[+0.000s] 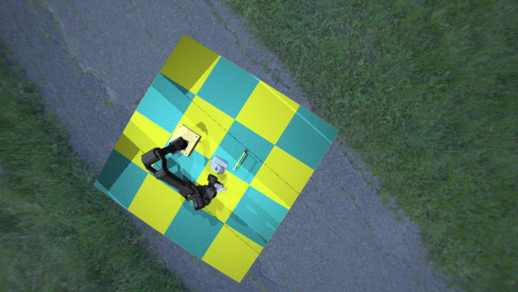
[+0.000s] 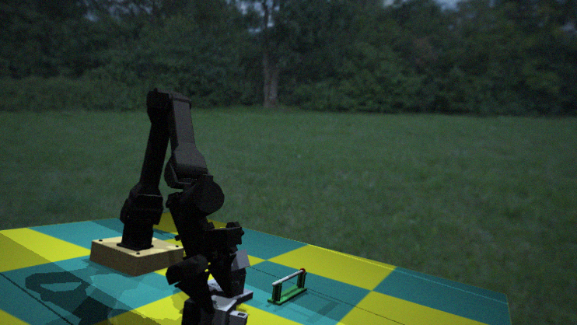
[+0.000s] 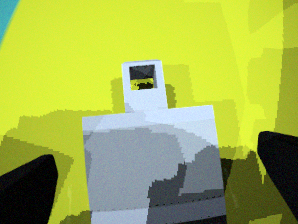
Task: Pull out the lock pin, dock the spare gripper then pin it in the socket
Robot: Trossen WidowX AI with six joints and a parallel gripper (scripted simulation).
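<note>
My gripper tip is now 2 cm above the spare gripper and 1 cm past it. Also, from my gripper tip: green cradle (24 cm to the left, 5 cm ahead, 2 cm below); then socket (14 cm to the left, 6 cm behind, 1 cm above).
</note>
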